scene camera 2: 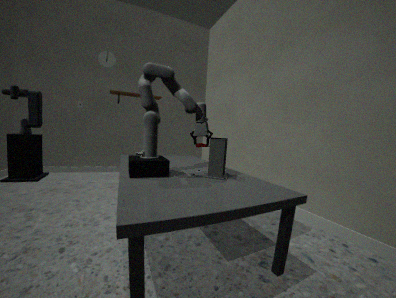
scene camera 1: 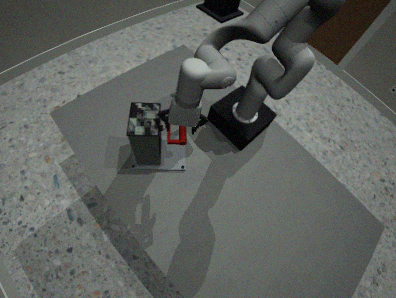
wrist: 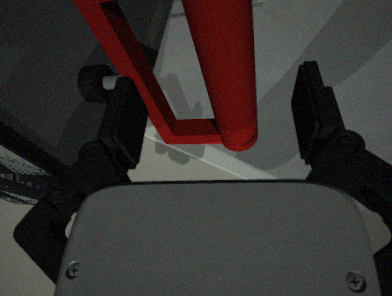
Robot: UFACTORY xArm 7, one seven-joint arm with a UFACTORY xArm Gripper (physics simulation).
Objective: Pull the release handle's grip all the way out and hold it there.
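Observation:
The release handle is a red frame whose thick round grip [scene camera 1: 183, 135] [wrist: 231, 90] is its outer bar. The handle stands out from the side of an upright dark box [scene camera 1: 145, 149] [scene camera 2: 218, 157], with a gap between the grip and the box. A short light rod [wrist: 110, 82] with a black collar [wrist: 91, 83] shows at the box side of the frame. My gripper [scene camera 1: 178, 129] [scene camera 2: 201, 143] [wrist: 214, 88] points down and is open. Its fingers stand on either side of the grip, apart from it. The left finger in the wrist view is by the frame's inner bar, near the box.
The box stands on a light base plate [scene camera 1: 172, 165] with screws, on the grey table [scene camera 1: 280, 200] [scene camera 2: 200, 207]. The arm's black base block [scene camera 1: 225, 125] [scene camera 2: 149, 167] stands beside it on the table. Another robot [scene camera 2: 35, 110] stands in the background on a black pedestal [scene camera 2: 24, 155].

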